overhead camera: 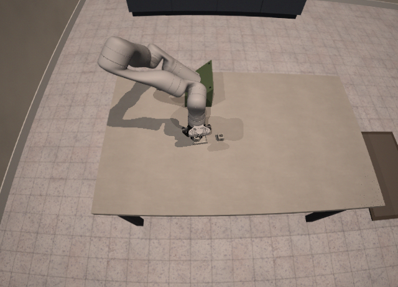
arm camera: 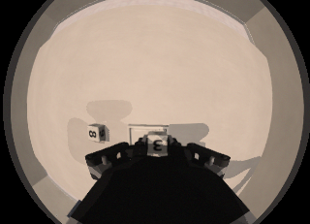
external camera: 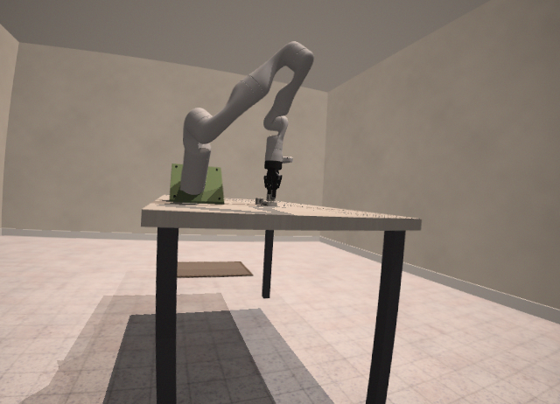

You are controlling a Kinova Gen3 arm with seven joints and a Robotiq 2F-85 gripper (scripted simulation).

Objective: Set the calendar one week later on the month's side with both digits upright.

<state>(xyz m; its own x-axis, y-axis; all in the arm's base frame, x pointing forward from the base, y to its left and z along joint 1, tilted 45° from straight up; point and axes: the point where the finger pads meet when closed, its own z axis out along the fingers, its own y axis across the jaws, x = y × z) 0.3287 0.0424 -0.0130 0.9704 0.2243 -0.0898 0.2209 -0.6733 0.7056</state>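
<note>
Right now the white tray is 4 cm below my hand, 2 cm to the left of it and 1 cm behind it.
</note>
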